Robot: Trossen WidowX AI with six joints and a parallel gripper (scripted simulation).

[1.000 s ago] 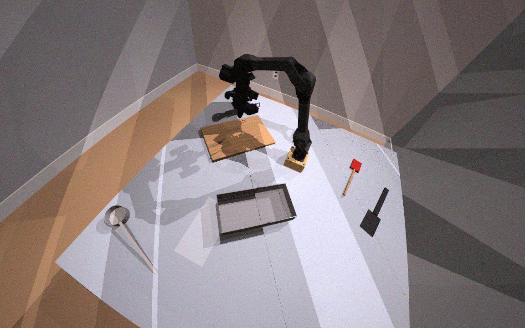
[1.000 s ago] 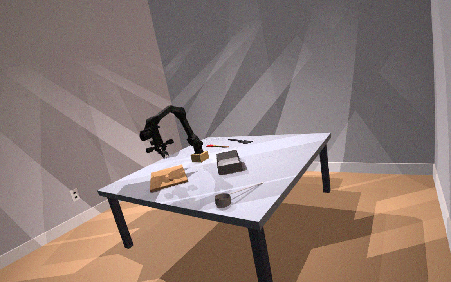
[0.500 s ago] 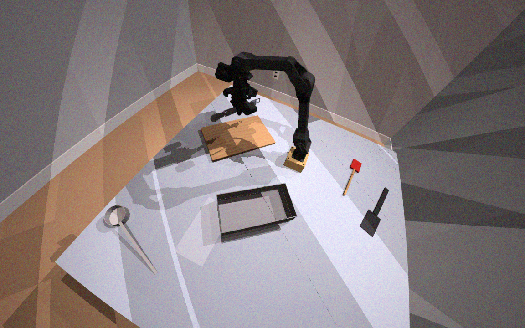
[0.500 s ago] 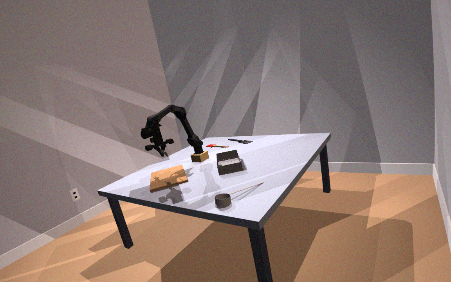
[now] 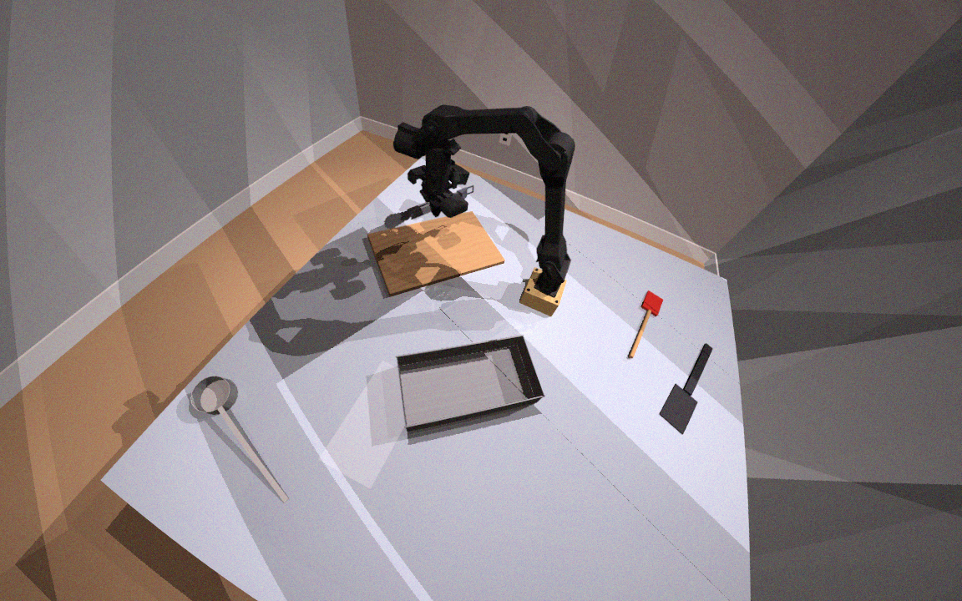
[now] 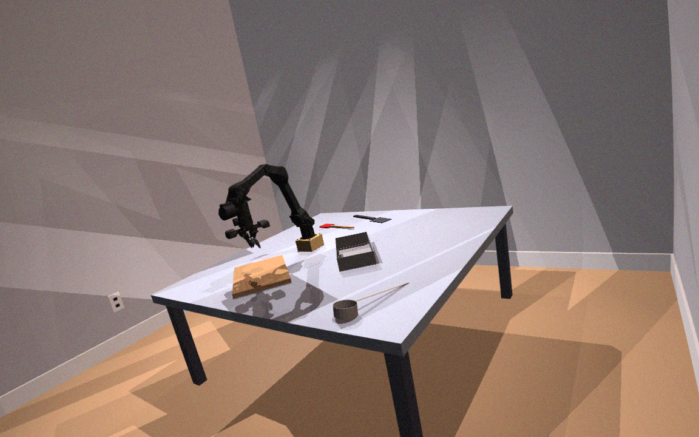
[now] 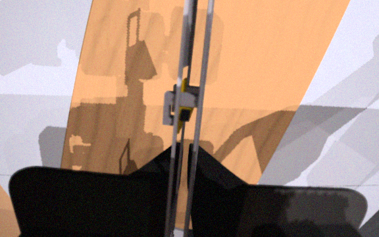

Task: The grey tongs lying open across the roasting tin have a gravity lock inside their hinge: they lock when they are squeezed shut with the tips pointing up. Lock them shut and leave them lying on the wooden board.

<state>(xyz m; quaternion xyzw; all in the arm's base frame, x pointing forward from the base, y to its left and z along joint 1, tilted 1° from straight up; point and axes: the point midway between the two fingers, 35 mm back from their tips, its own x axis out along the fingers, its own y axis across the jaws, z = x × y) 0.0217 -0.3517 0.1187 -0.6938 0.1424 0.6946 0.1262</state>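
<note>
My gripper tip is 3 cm past the yellow piece, 1 cm to the right of it and 4 cm below it. Also, from my gripper tip: wooden board 13 cm below; black spatula 3 cm ahead, 84 cm to the left, 13 cm below; roasting tin 32 cm ahead, 29 cm to the left, 11 cm below.
</note>
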